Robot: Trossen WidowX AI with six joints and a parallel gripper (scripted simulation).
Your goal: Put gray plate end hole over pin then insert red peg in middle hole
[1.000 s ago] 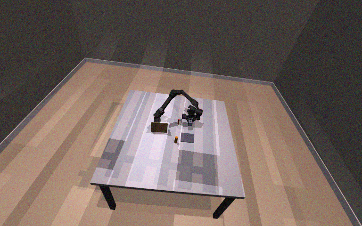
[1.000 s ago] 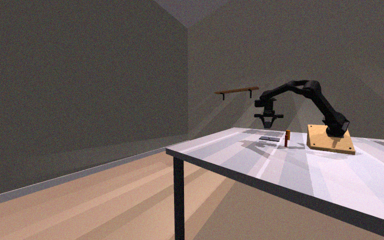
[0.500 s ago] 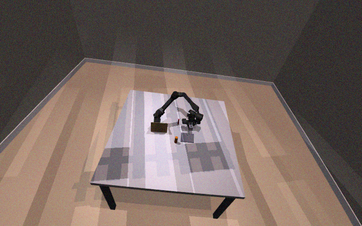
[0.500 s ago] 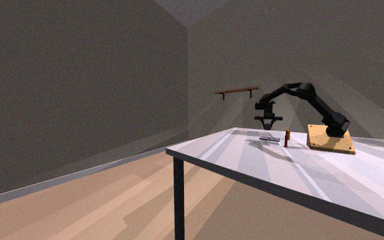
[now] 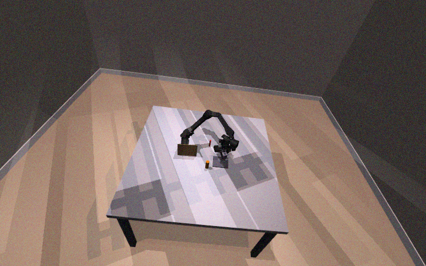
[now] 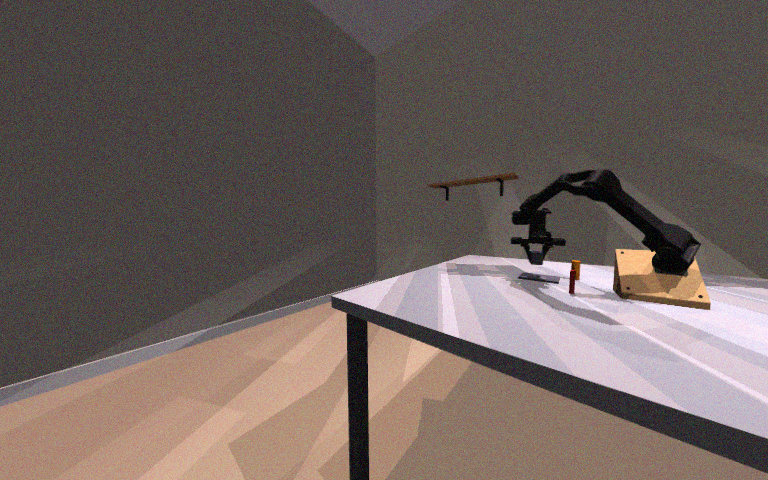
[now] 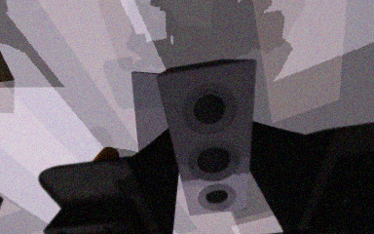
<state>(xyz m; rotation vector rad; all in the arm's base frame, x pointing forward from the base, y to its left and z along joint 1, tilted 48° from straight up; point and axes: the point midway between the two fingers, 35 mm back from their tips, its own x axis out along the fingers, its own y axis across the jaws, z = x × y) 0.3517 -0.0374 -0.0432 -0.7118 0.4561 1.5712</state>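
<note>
Now: gripper tip 70 mm above the gray base, 10 mm to the left of it and 10 mm past it. Also, from my gripper tip: orange cylinder: 140 mm behind, 100 mm to the right, 40 mm below; red peg: 160 mm to the left, 120 mm behind, 40 mm below; gray plate: 30 mm above.
</note>
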